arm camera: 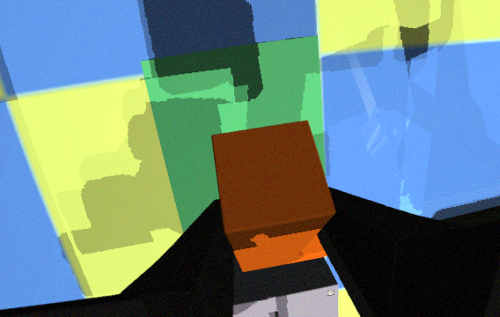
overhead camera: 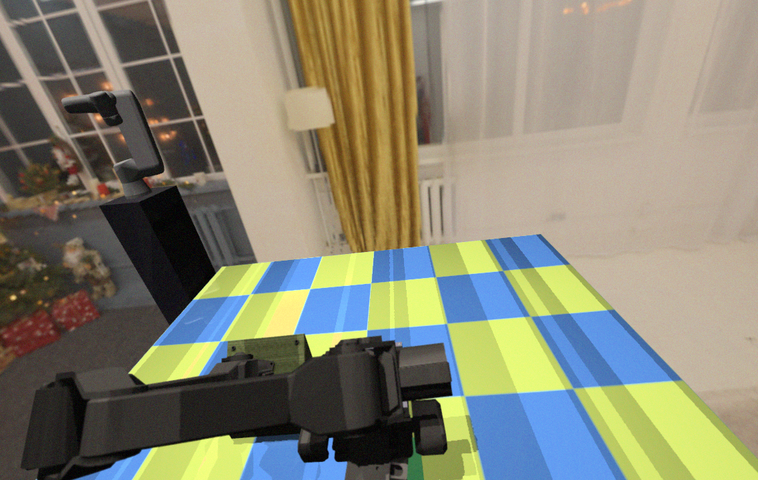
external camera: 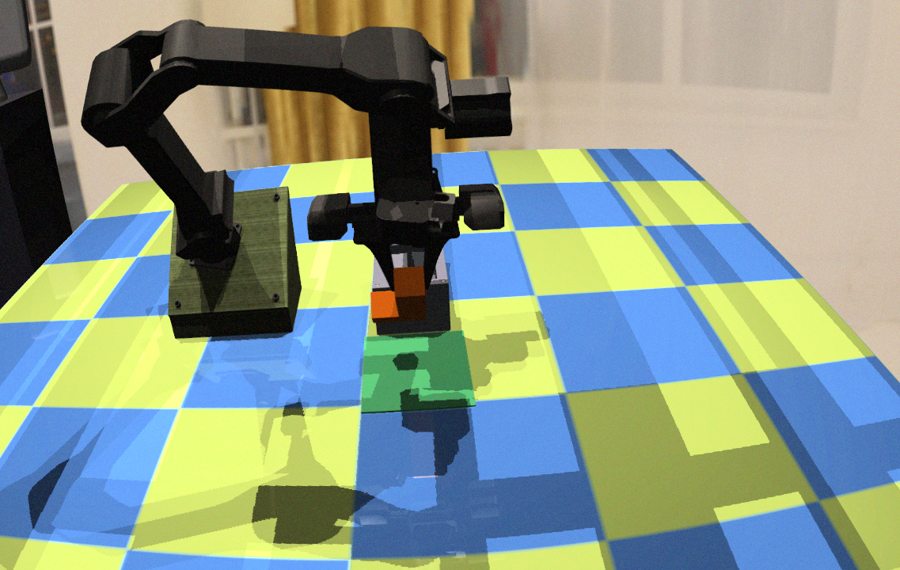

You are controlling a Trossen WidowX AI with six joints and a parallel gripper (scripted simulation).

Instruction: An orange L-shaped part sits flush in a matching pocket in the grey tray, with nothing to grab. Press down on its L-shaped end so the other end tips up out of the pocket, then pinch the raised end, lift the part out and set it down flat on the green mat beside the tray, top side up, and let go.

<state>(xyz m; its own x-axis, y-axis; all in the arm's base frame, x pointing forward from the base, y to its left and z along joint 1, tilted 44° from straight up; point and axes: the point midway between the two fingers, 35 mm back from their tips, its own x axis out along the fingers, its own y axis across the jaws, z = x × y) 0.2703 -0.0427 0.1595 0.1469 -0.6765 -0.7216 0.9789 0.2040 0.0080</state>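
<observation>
My gripper tip is now 20 mm past the orange L-shaped part, 30 mm to the right of it and 30 mm above it. From my gripper tip the other things lie so: green mat: 20 mm to the left, 130 mm below.
</observation>
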